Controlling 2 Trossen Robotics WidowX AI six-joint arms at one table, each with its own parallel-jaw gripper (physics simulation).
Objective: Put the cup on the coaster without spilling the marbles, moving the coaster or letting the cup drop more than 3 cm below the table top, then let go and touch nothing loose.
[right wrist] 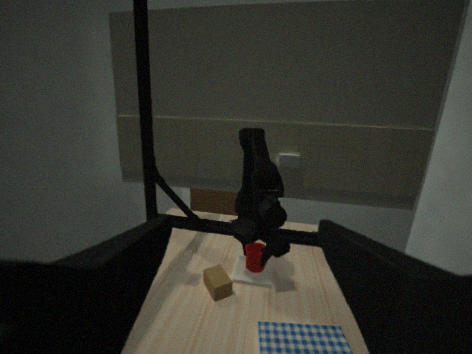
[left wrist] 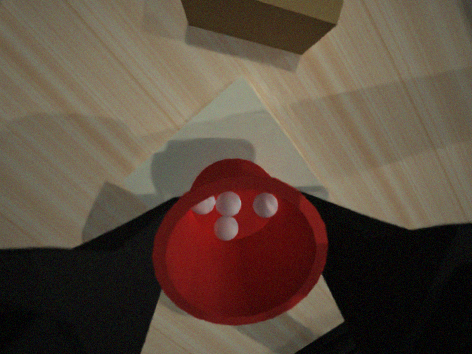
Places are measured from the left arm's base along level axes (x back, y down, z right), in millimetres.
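Pixels of known places: left gripper, fingertip midpoint: (right wrist: 253,260) (left wrist: 237,201); right gripper, fingertip midpoint: (right wrist: 245,225).
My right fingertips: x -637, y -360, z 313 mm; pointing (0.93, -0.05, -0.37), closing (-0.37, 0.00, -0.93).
Ahead of a thing's pixels: the offset from my right fingertips to its middle. "pt": to the spot under its first point. Level surfaces: height alone.
The red cup @(dx +385, dy +338, dz -235 mm) (left wrist: 250,272) (right wrist: 255,258) is upright over the pale square coaster @(dx +382, dy +382, dz -231 mm) (left wrist: 240,100) (right wrist: 251,281), with its base low over it. Whether the base touches the coaster cannot be told. Several pale marbles @(dx +380, dy +355, dz -234 mm) (left wrist: 228,203) lie inside at the cup's bottom. My left gripper (left wrist: 237,201) (right wrist: 253,260) is shut on the cup, one dark finger on each side. In the left wrist view the cup hides part of the coaster. My right gripper is open and empty, far from the cup, its fingers at both sides of the right wrist view.
A tan block @(dx +360, dy +367, dz -107 mm) (left wrist: 260,27) (right wrist: 217,282) lies on the wooden table @(dy +388 mm) (right wrist: 185,320) close beside the coaster. A blue checked cloth @(pt dx +149, dy +363, dz -220 mm) (right wrist: 302,337) lies nearer the right gripper. A dark post (right wrist: 143,100) and bar stand beyond, with the left arm (right wrist: 260,175) above the coaster.
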